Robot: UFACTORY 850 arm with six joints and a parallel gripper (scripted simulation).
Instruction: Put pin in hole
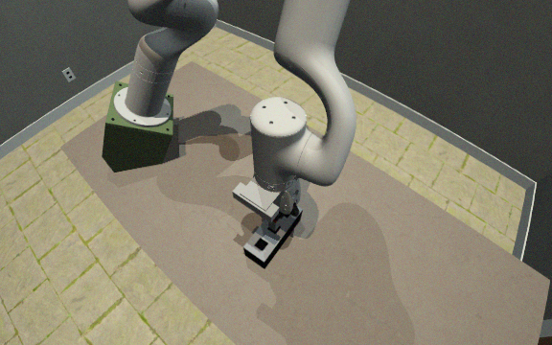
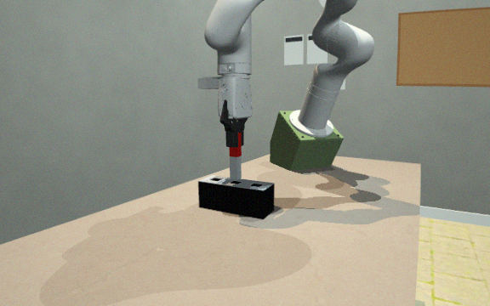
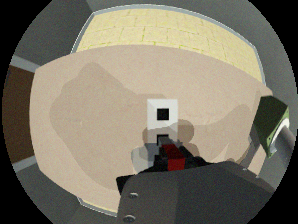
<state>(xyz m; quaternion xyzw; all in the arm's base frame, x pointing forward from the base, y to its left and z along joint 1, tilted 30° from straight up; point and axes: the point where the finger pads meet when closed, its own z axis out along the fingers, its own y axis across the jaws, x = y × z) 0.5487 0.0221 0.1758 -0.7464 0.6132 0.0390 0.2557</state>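
My hand is 2 cm above the pin. The rest, counted from my hand: black block: 15 cm below.
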